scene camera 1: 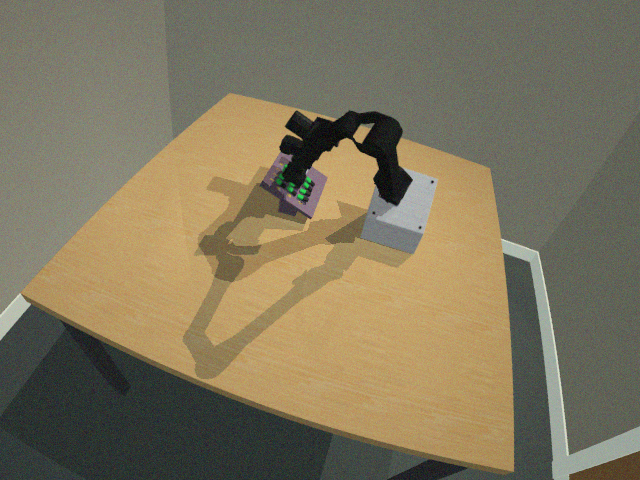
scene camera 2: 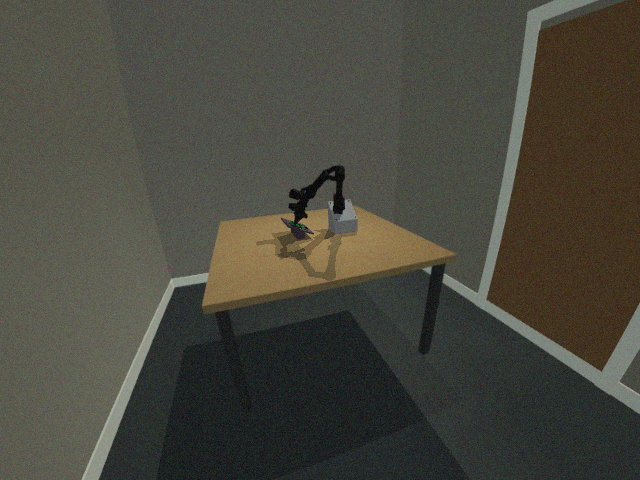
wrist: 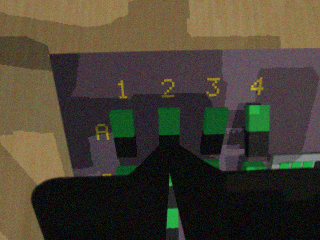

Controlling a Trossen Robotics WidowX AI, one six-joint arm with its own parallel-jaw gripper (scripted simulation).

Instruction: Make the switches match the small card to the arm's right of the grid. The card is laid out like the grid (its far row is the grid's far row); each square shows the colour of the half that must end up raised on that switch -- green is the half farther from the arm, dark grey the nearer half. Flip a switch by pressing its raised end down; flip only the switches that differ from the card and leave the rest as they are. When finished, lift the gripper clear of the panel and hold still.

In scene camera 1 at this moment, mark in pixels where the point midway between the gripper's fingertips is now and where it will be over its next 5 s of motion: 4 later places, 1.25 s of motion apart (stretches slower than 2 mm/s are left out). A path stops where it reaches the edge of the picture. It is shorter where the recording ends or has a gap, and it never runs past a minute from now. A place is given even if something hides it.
My gripper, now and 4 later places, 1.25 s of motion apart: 286,179; 295,180; 290,188; 294,186; 310,194
